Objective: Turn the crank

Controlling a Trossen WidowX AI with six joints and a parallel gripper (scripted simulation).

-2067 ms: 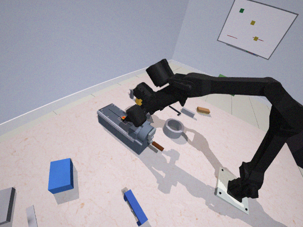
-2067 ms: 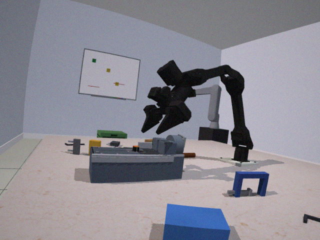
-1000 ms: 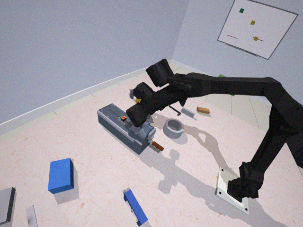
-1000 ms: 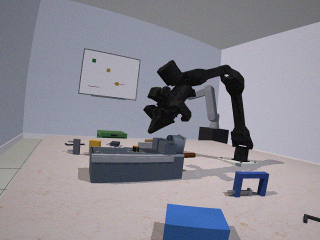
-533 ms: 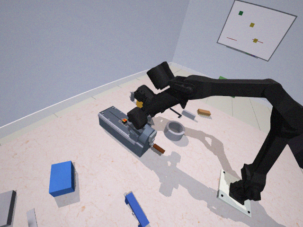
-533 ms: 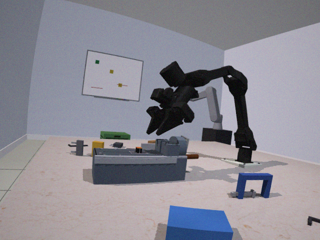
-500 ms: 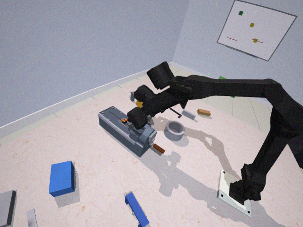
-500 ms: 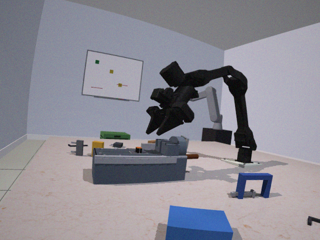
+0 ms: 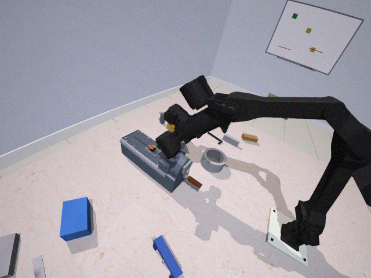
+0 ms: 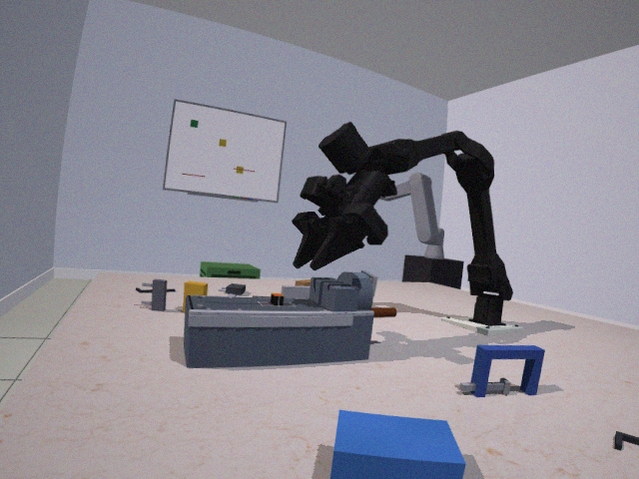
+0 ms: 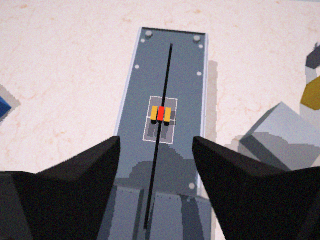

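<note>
The red pointer lies 5 cm below my gripper tip and 4 cm ahead of it. From my gripper tip the other things lie so: brown crank handle: 15 cm behind, 7 cm below; yellow block: 23 cm to the right, 13 cm ahead, 10 cm below; grey block: 16 cm to the right, 11 cm below, 5 cm ahead.
</note>
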